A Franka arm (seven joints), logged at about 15 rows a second.
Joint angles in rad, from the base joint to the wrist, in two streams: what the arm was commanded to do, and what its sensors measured. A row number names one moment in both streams.
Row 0, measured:
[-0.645, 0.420, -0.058, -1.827, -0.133, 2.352, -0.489]
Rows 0 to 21, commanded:
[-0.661, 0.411, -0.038, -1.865, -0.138, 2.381, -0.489]
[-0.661, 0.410, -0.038, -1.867, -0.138, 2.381, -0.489]
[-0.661, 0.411, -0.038, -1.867, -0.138, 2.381, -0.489]
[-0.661, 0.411, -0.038, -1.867, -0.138, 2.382, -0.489]
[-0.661, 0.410, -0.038, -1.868, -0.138, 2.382, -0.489]
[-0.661, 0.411, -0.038, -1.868, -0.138, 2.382, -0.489]
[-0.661, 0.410, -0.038, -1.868, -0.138, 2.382, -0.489]
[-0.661, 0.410, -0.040, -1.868, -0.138, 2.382, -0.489]
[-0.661, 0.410, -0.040, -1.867, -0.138, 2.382, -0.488]
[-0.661, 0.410, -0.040, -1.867, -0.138, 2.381, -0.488]
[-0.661, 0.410, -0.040, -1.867, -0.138, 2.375, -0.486]
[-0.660, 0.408, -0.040, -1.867, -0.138, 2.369, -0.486]
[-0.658, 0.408, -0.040, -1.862, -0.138, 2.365, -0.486]
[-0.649, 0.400, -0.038, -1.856, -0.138, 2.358, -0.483]
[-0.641, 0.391, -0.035, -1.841, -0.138, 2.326, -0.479]
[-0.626, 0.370, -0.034, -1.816, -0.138, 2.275, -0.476]
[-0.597, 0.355, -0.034, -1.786, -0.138, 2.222, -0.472]
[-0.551, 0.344, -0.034, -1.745, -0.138, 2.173, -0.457]
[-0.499, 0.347, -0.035, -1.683, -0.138, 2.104, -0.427]
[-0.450, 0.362, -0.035, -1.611, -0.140, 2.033, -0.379]
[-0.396, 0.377, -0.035, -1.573, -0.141, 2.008, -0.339]
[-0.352, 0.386, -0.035, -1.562, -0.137, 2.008, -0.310]
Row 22, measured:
[-0.440, 0.352, -0.026, -1.627, -0.133, 2.058, -0.381]
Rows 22 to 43, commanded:
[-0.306, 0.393, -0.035, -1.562, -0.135, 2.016, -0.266]
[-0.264, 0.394, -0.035, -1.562, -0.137, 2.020, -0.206]
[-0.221, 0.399, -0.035, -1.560, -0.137, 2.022, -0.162]
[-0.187, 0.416, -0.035, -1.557, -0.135, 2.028, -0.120]
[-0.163, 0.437, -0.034, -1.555, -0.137, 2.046, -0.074]
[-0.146, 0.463, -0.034, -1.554, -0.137, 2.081, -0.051]
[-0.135, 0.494, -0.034, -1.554, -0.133, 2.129, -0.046]
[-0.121, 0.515, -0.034, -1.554, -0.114, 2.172, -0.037]
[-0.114, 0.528, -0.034, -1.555, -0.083, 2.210, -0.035]
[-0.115, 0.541, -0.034, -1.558, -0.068, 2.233, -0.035]
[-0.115, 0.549, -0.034, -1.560, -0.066, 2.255, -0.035]
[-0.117, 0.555, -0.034, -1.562, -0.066, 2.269, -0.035]
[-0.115, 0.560, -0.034, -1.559, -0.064, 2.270, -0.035]
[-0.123, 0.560, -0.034, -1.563, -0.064, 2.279, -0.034]
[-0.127, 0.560, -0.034, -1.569, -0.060, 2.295, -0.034]
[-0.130, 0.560, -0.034, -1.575, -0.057, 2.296, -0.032]
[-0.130, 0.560, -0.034, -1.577, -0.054, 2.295, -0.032]
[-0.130, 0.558, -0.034, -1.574, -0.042, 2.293, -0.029]
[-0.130, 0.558, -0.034, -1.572, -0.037, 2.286, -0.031]
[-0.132, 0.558, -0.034, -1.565, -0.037, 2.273, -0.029]
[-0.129, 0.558, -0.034, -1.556, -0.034, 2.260, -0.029]
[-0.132, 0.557, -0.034, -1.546, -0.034, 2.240, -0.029]
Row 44, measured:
[-0.126, 0.550, -0.038, -1.584, -0.057, 2.279, -0.036]
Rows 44 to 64, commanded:
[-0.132, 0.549, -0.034, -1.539, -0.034, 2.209, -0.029]
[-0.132, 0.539, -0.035, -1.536, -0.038, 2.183, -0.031]
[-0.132, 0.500, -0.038, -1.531, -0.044, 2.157, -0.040]
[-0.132, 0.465, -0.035, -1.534, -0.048, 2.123, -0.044]
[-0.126, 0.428, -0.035, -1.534, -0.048, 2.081, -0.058]
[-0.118, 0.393, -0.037, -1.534, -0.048, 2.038, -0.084]
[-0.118, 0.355, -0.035, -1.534, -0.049, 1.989, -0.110]
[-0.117, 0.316, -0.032, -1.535, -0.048, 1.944, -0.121]
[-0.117, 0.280, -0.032, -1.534, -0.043, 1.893, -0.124]
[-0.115, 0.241, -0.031, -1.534, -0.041, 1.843, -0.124]
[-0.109, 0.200, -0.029, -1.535, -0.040, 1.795, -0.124]
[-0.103, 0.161, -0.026, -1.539, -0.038, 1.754, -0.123]
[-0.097, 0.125, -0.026, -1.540, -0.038, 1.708, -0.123]
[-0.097, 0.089, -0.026, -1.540, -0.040, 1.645, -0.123]
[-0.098, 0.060, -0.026, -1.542, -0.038, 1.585, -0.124]
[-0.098, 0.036, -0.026, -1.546, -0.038, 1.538, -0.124]
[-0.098, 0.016, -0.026, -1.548, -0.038, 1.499, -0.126]
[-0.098, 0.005, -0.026, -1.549, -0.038, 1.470, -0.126]
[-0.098, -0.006, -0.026, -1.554, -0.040, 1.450, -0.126]
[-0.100, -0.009, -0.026, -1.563, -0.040, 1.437, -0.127]
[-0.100, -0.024, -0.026, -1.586, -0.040, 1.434, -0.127]
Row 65, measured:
[-0.100, 0.008, -0.022, -1.526, -0.057, 1.447, -0.115]
